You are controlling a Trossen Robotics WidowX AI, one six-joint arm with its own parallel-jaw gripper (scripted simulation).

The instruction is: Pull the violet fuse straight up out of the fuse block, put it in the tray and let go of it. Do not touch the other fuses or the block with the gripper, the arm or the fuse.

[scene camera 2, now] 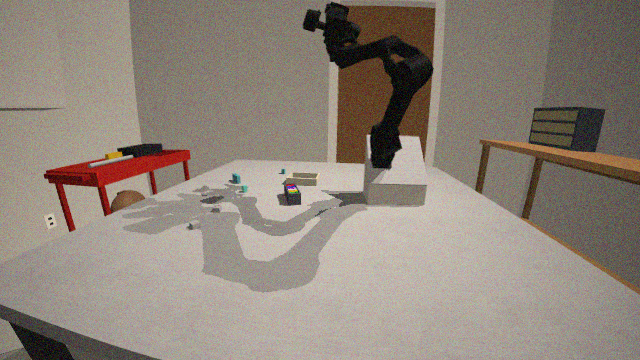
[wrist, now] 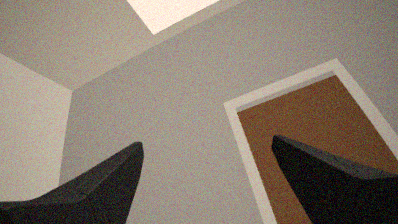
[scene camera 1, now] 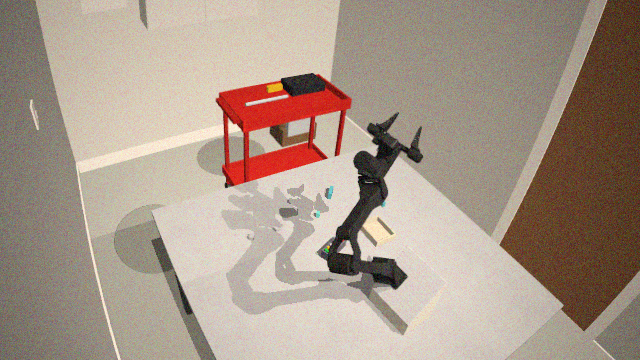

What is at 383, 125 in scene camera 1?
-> The gripper.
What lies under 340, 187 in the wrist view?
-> The gripper.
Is the gripper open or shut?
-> Open.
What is the gripper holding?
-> Nothing.
